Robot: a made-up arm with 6 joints.
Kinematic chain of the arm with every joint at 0, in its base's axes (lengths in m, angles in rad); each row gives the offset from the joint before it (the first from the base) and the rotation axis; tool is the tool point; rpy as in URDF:
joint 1: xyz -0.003 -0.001 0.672 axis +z
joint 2: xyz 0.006 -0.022 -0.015 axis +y
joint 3: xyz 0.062 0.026 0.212 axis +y
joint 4: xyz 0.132 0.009 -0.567 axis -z
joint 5: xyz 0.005 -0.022 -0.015 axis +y
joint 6: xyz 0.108 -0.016 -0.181 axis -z
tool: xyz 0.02 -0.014 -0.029 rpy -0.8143 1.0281 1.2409
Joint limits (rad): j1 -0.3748..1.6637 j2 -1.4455..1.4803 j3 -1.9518..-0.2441 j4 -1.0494..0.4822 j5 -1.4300..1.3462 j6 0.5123..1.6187
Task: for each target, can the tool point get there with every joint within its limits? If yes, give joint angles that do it. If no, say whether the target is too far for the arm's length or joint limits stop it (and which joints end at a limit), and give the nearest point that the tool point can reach.
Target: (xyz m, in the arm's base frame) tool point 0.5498 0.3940 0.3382
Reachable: yes | joints 0.7521 -0.0532 -0.4935 0.3074 -0.1217 0.7418
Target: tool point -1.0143 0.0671 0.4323
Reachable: no: joint limits stop it (at a limit: joint 2, joint 3, joint 4, joint 6) | nearest point -0.5279 0.0343 0.3423 | short by 0.496 m
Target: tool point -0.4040 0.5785 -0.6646
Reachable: no: too far | nearest point -0.1410 0.4529 -0.1762 | short by 0.569 m
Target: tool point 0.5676 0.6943 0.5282
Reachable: yes | joints 0.7975 0.3949 -1.2015 -0.7086 -0.2988 0.8946
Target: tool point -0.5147 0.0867 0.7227
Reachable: no: joint limits stop it (at a limit: joint 2, joint 3, joint 5, joint 6) | nearest point -0.4716 0.0793 0.4310 | short by 0.295 m
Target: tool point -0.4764 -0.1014 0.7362
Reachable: no: joint limits stop it (at a limit: joint 2, joint 3, joint 5, joint 6) | nearest point -0.4681 -0.0996 0.4310 | short by 0.305 m
